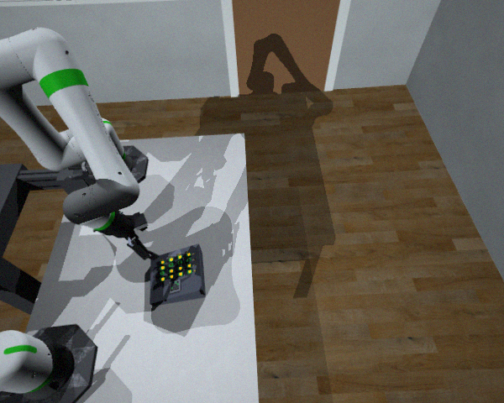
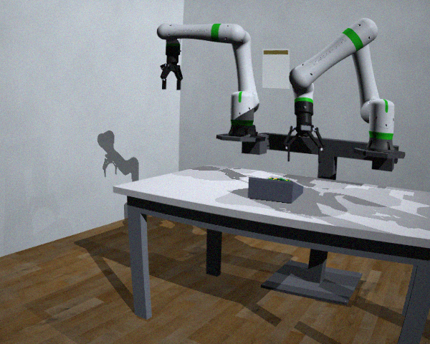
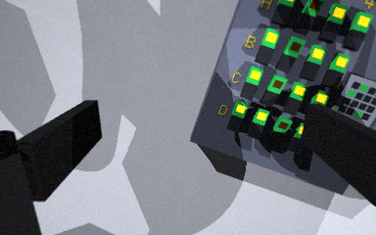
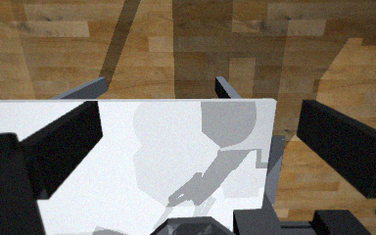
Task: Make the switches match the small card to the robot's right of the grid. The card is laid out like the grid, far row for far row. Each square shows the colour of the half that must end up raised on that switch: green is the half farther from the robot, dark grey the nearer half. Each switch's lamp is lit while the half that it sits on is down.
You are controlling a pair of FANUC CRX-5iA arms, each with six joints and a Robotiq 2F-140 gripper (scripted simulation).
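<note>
Now: left hand 150 mm short of the switch A4, 90 mm to the left of it and 80 mm above it. Round my left hand: switch C2: 70 mm ahead, 60 mm to the right, 100 mm below; switch D3: 30 mm ahead, 90 mm to the right, 110 mm below; switch B1: 100 mm ahead, 30 mm to the right, 90 mm below.
</note>
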